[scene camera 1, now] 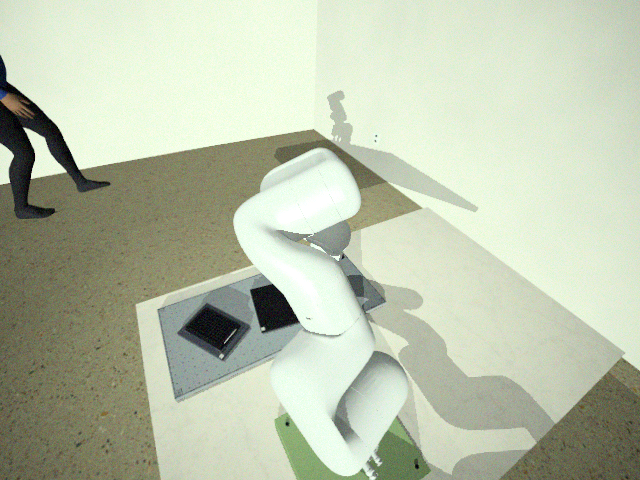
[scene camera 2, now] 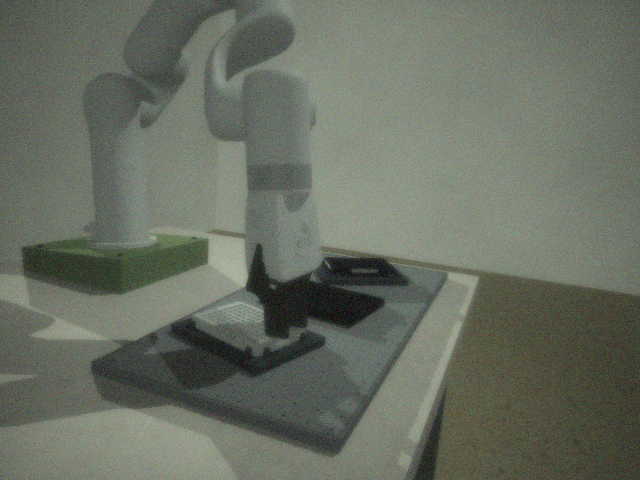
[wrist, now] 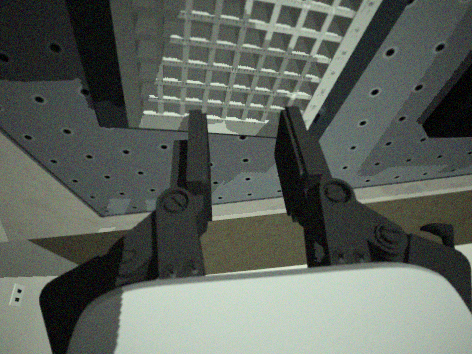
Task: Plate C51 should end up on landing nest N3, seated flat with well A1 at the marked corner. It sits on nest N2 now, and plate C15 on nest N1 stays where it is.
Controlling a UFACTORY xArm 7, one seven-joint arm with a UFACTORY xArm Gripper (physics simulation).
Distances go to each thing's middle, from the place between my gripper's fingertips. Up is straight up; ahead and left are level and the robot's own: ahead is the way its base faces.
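Relative to the dark nest [scene camera 2: 186,329], my gripper is 2 cm above it, 6 cm past it and 1 cm to the right of it.
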